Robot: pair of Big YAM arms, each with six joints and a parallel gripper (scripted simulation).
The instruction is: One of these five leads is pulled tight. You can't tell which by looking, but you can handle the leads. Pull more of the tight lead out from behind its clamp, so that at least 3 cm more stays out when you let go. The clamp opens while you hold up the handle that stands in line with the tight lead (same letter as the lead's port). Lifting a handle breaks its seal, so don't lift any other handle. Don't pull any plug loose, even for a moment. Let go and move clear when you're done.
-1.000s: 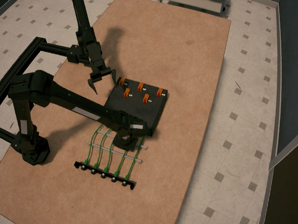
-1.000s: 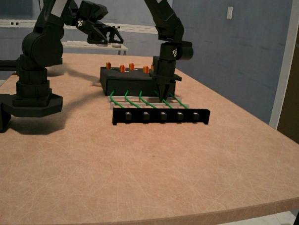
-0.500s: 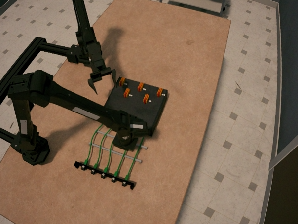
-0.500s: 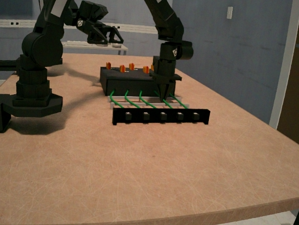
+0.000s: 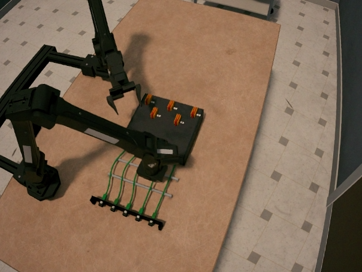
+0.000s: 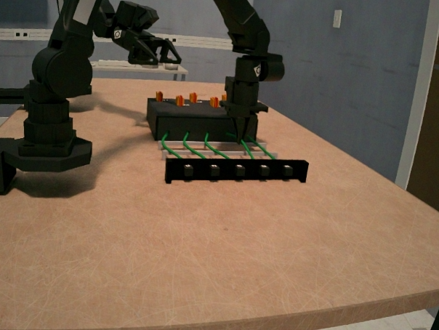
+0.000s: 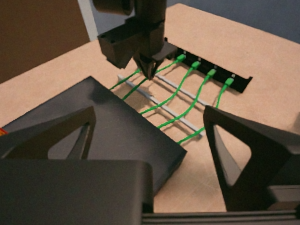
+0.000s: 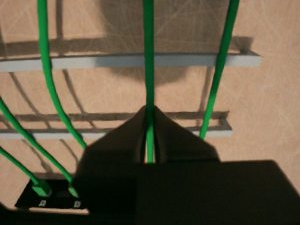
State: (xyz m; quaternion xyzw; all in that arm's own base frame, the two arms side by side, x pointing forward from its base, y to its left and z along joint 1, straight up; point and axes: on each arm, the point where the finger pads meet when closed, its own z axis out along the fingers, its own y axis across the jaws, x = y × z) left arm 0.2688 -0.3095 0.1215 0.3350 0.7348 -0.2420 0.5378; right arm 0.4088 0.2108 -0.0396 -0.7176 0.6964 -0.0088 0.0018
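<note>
Right now the orange handle is 22 cm ahead of my left hand, 13 cm to the left of it and 14 cm below it.
</note>
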